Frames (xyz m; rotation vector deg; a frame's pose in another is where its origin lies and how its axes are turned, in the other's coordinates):
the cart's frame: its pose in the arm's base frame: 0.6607 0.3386 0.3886 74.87 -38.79 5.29
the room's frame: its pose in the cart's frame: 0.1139 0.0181 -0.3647 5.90 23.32 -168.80
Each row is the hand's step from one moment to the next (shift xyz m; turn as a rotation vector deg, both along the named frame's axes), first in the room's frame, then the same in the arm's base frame.
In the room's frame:
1: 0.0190 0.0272 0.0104 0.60 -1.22 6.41
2: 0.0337 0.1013 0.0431 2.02 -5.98 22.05
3: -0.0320 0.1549 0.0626 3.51 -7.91 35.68
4: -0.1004 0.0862 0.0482 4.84 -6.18 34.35
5: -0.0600 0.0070 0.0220 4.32 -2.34 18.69
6: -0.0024 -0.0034 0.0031 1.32 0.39 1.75
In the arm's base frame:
1: 0.0015 -0.0056 -0.0343 -3.19 -5.70 -0.51
2: 0.0297 -0.0377 -0.1047 -12.13 -19.46 -0.38
3: 0.1041 -0.0828 -0.1061 -18.63 -31.56 -2.10
4: 0.1108 -0.0866 -0.0084 -18.01 -30.02 -4.04
5: 0.0392 -0.0415 0.0296 -10.29 -15.85 -4.04
6: -0.0015 -0.0034 0.0036 -1.20 -1.23 -1.42

